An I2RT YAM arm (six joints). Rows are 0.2 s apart.
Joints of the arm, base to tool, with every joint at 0 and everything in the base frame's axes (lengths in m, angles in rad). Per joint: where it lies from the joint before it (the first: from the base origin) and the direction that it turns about. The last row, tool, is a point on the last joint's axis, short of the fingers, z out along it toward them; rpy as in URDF.
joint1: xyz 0 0 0.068 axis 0 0 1
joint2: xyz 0.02 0.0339 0.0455 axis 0 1 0
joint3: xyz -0.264 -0.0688 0 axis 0 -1 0
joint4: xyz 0.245 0.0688 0.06 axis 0 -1 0
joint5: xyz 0.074 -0.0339 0.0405 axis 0 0 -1
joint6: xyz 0.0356 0 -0.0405 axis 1 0 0
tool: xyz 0 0 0 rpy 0 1.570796 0
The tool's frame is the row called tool.
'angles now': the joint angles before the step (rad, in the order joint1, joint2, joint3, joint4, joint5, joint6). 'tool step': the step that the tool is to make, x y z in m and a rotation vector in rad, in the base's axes. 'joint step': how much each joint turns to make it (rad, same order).
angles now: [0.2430 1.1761 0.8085 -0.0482 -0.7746 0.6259]
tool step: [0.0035 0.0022 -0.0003 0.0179 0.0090 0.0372]
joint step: [0.0010 0.0217 0.0107 0.0100 -0.0410 0.0046]
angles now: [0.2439 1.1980 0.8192 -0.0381 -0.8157 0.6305]
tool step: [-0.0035 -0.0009 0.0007 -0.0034 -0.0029 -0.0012]
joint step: [0.0002 -0.0161 -0.0064 -0.0110 0.0029 -0.0045]
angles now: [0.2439 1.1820 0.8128 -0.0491 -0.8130 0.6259]
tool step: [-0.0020 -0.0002 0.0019 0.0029 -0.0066 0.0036]
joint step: [0.0008 -0.0101 -0.0011 -0.0019 -0.0030 0.0000]
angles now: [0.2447 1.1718 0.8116 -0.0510 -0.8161 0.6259]
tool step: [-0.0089 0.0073 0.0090 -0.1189 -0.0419 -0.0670]
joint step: [0.0537 -0.0346 0.0401 -0.1234 0.1626 -0.0851]
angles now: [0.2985 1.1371 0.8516 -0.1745 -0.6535 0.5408]
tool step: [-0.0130 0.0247 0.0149 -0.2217 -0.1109 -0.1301]
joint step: [0.1558 -0.0194 0.0682 -0.1123 0.3669 -0.1012]
